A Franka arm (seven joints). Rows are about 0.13 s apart.
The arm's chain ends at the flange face. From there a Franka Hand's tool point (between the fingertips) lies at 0.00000 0.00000 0.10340 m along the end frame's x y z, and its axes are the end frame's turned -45 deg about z.
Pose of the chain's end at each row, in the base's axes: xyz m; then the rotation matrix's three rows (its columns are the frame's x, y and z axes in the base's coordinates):
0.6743, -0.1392, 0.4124; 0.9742, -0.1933, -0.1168; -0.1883, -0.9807, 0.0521; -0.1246, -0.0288, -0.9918
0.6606, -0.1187, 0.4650; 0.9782, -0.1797, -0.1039; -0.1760, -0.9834, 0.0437; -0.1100, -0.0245, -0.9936
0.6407, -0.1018, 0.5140; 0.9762, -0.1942, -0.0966; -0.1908, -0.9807, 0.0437; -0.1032, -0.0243, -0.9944
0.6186, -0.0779, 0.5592; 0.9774, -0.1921, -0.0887; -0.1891, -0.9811, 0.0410; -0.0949, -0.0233, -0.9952
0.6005, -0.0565, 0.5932; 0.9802, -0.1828, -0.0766; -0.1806, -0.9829, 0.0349; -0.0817, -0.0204, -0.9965
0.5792, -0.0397, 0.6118; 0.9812, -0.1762, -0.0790; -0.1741, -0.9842, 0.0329; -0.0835, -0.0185, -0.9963
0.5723, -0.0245, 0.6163; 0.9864, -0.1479, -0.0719; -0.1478, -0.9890, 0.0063; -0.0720, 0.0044, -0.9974
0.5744, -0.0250, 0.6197; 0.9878, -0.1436, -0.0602; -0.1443, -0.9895, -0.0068; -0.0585, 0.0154, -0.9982
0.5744, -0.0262, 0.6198; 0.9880, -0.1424, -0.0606; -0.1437, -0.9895, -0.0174; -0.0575, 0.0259, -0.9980
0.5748, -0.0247, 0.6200; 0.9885, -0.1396, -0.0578; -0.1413, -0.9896, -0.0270; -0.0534, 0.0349, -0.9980
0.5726, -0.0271, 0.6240; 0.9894, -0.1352, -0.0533; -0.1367, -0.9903, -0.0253; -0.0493, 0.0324, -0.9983
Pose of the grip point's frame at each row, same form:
0.6622, -0.1338, 0.3098; 0.8255, 0.5522, -0.1168; 0.5603, -0.8266, 0.0521; -0.0677, -0.1085, -0.9918
0.6499, -0.1142, 0.3623; 0.8188, 0.5646, -0.1039; 0.5709, -0.8198, 0.0437; -0.0605, -0.0951, -0.9936
0.6307, -0.0973, 0.4112; 0.8276, 0.5530, -0.0966; 0.5585, -0.8284, 0.0437; -0.0558, -0.0902, -0.9944
0.6094, -0.0737, 0.4563; 0.8270, 0.5553, -0.0887; 0.5600, -0.8275, 0.0410; -0.0506, -0.0836, -0.9952
0.5926, -0.0529, 0.4902; 0.8224, 0.5638, -0.0766; 0.5673, -0.8227, 0.0349; -0.0433, -0.0722, -0.9965
0.5710, -0.0363, 0.5088; 0.8184, 0.5692, -0.0790; 0.5728, -0.8190, 0.0329; -0.0460, -0.0721, -0.9963
0.5649, -0.0238, 0.5132; 0.8021, 0.5929, -0.0719; 0.5948, -0.8038, 0.0063; -0.0540, -0.0478, -0.9974
0.5682, -0.0257, 0.5165; 0.8000, 0.5969, -0.0602; 0.5976, -0.8017, -0.0068; -0.0523, -0.0305, -0.9982
0.5681, -0.0280, 0.5166; 0.7993, 0.5979, -0.0606; 0.5981, -0.8013, -0.0174; -0.0590, -0.0223, -0.9980
0.5688, -0.0275, 0.5168; 0.7977, 0.6003, -0.0578; 0.5998, -0.7997, -0.0270; -0.0624, -0.0131, -0.9980
0.5671, -0.0297, 0.5208; 0.7952, 0.6040, -0.0533; 0.6036, -0.7969, -0.0253; -0.0578, -0.0120, -0.9983

